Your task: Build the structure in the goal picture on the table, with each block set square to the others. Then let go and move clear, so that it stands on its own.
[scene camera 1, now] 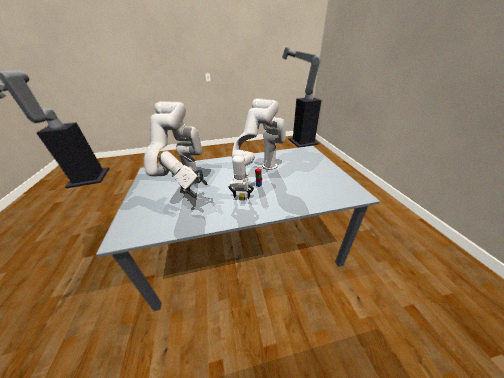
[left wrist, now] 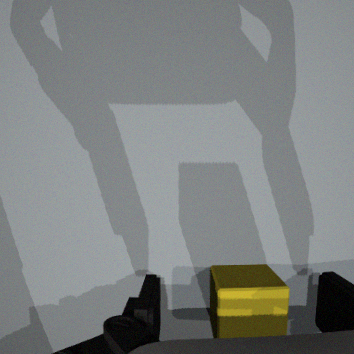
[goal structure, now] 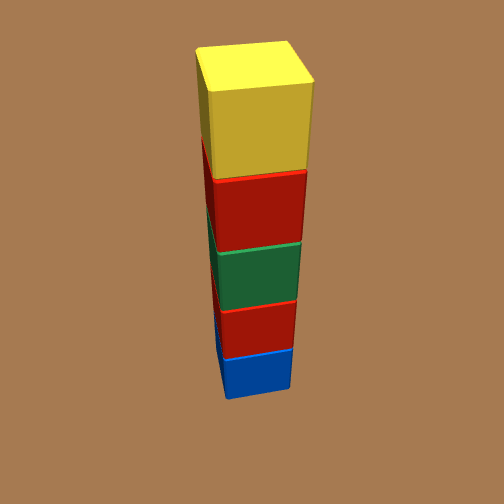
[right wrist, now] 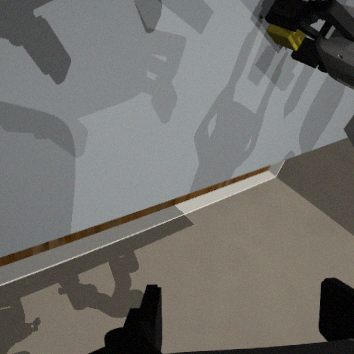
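Where they show: left gripper, fingertip midpoint: (scene camera 1: 241, 197) (left wrist: 239, 300) (right wrist: 285, 29); right gripper, fingertip midpoint: (scene camera 1: 201, 191) (right wrist: 242, 309); left arm's base at its link origin: (scene camera 1: 269, 165).
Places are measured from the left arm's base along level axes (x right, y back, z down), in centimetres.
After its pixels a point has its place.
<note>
A yellow block (scene camera 1: 242, 196) @(z -2.8, x 26.4, y -42.3 cm) (left wrist: 253, 302) @(z -3.3, x 27.2, y -41.7 cm) (right wrist: 285, 37) @(z -3.0, x 28.9, y -41.9 cm) is on the table, between the spread fingers of my left gripper (scene camera 1: 242, 193) @(z -1.2, x 26.8, y -40.9 cm) (left wrist: 239, 300) @(z -1.2, x 26.8, y -40.9 cm). Gaps show on both sides of the block in the left wrist view, so the left gripper is open and not touching it there. A stack (scene camera 1: 258, 178) @(z -7.1, x 13.8, y -28.9 cm) stands upright right of and behind the left gripper in scene camera 1: blue at the bottom, then red, green and red on top. How square its blocks are is too small to tell. My right gripper (scene camera 1: 202, 190) @(z -19.4, x 49.1, y -55.3 cm) (right wrist: 242, 309) @(z -19.4, x 49.1, y -55.3 cm) is open and empty, tilted above the table at the left.
The table (scene camera 1: 320, 185) @(z 0.0, x -30.4, y -34.8 cm) carries both arms at its back side; its near edge faces scene camera 1. The right arm (scene camera 1: 156, 145) @(z -41.8, x 69.5, y -41.6 cm) reaches in from the left of the stack and left gripper. Two dark pedestals (scene camera 1: 75, 152) (scene camera 1: 306, 120) with grey arms stand on the floor beyond the table.
</note>
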